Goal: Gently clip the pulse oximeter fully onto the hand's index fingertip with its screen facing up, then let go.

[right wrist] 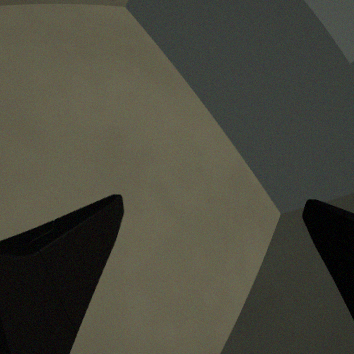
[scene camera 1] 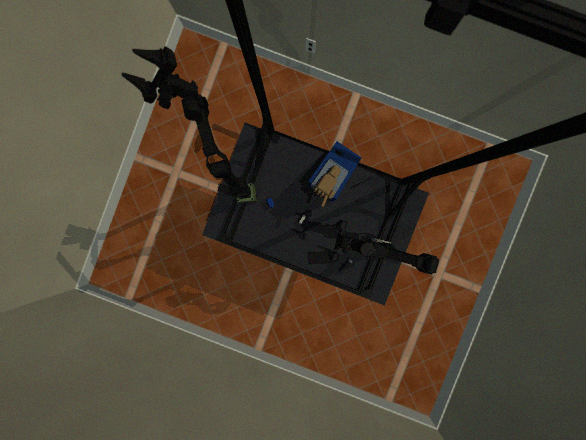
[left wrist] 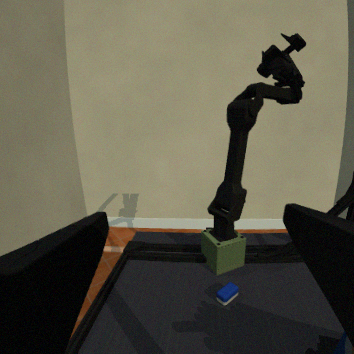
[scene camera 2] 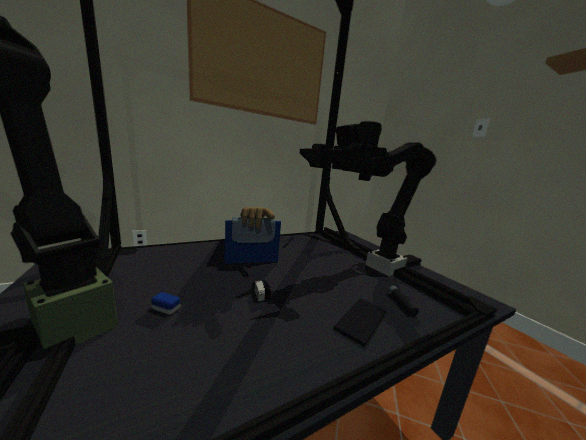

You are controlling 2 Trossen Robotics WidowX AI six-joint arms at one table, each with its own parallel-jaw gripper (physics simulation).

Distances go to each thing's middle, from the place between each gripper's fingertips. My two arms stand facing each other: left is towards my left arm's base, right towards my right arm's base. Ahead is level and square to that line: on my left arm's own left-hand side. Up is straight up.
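Blue stand (scene camera 2: 235,252): my right hand is 11 cm past it, 74 cm to the right of it and 70 cm above it.
Relative to my left hand, the blue stand is 2 cm to the right, 38 cm behind and 34 cm below.
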